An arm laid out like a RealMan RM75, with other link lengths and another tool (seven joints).
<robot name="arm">
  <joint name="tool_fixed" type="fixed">
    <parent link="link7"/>
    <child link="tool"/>
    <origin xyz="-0.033 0.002 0.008" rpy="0 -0.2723 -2.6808"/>
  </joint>
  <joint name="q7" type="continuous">
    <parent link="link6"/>
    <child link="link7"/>
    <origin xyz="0 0 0.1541" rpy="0 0 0"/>
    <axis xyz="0 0 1"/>
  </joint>
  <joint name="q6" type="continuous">
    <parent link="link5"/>
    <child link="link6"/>
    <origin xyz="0 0 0" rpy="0 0 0"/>
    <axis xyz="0 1 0"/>
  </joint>
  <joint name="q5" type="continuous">
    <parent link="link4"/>
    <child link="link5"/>
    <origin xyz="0 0 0.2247" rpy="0 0 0"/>
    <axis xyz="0 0 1"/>
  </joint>
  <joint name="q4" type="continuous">
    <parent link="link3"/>
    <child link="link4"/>
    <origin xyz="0 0 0" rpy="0 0 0"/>
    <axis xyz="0 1 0"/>
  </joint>
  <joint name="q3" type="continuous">
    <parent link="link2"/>
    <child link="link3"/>
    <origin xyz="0 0 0.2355" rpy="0 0 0"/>
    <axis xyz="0 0 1"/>
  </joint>
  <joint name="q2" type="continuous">
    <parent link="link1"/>
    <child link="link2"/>
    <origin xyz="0 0 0" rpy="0 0 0"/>
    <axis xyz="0 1 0"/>
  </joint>
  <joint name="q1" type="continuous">
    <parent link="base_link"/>
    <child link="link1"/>
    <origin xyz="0 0 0.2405" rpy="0 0 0"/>
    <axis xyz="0 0 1"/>
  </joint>
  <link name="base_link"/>
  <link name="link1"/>
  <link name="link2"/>
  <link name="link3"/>
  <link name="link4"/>
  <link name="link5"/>
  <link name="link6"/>
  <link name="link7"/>
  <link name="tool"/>
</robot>
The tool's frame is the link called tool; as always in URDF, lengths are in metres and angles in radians. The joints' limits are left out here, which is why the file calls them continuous.
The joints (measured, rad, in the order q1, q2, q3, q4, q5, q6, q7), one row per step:
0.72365, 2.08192, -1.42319, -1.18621, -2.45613, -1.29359, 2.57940
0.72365, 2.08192, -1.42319, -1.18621, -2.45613, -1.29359, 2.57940
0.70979, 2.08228, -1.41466, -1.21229, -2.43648, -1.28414, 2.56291
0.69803, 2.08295, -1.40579, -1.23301, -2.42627, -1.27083, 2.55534
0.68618, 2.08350, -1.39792, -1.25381, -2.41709, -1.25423, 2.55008
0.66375, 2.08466, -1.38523, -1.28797, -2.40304, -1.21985, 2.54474
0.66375, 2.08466, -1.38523, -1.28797, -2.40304, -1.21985, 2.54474
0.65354, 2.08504, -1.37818, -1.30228, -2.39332, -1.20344, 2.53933
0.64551, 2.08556, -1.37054, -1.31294, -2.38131, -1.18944, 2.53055
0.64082, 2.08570, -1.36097, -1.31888, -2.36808, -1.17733, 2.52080
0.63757, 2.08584, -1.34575, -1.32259, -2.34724, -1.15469, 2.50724
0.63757, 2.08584, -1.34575, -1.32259, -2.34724, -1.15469, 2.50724
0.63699, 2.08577, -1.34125, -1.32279, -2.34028, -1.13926, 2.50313
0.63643, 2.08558, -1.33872, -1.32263, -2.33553, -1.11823, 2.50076
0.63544, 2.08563, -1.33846, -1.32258, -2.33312, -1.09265, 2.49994
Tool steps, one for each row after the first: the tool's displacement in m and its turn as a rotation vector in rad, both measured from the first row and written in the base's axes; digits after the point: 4 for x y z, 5 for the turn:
0.0000, 0.0000, 0.0000, 0.00000, 0.00000, 0.00000
-0.0048, 0.0003, 0.0052, 0.01576, 0.02679, 0.02171
-0.0077, 0.0018, 0.0105, 0.03812, 0.04736, 0.03442
-0.0106, 0.0036, 0.0161, 0.06409, 0.06758, 0.04655
-0.0143, 0.0071, 0.0263, 0.11475, 0.10196, 0.06273
-0.0143, 0.0071, 0.0263, 0.11475, 0.10196, 0.06273
-0.0159, 0.0086, 0.0313, 0.13777, 0.11967, 0.07107
-0.0176, 0.0098, 0.0356, 0.15623, 0.13708, 0.08020
-0.0191, 0.0113, 0.0397, 0.17212, 0.15441, 0.08781
-0.0218, 0.0144, 0.0459, 0.19871, 0.18224, 0.09813
-0.0218, 0.0144, 0.0459, 0.19871, 0.18224, 0.09813
-0.0231, 0.0164, 0.0486, 0.21423, 0.19314, 0.10315
-0.0244, 0.0189, 0.0513, 0.23425, 0.20298, 0.10881
-0.0257, 0.0217, 0.0539, 0.25757, 0.21151, 0.11509

